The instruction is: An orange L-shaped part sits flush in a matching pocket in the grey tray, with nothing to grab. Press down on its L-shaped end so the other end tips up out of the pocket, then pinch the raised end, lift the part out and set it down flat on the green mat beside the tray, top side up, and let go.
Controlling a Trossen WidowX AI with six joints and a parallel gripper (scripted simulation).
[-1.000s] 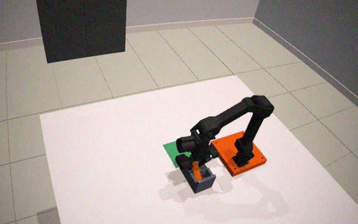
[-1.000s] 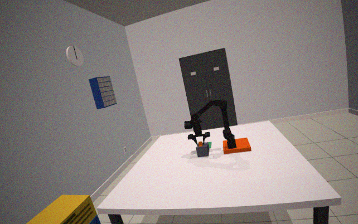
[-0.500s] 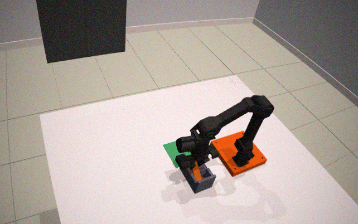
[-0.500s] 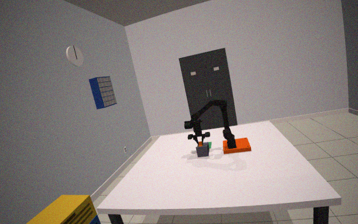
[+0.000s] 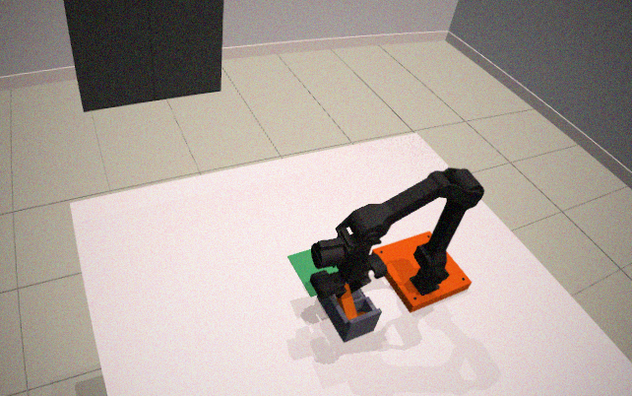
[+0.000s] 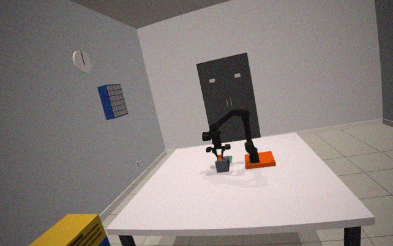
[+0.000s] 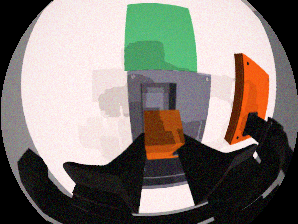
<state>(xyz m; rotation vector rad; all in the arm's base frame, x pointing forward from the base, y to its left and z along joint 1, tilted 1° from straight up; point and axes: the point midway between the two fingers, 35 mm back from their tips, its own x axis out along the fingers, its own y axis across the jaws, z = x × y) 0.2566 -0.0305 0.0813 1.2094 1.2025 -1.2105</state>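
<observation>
The green mat lies 14 cm to the right of my gripper tip, 9 cm below it and 2 cm behind it. Also, from my gripper tip: orange L-shaped part: 3 cm to the left, 3 cm below, 2 cm behind.
</observation>
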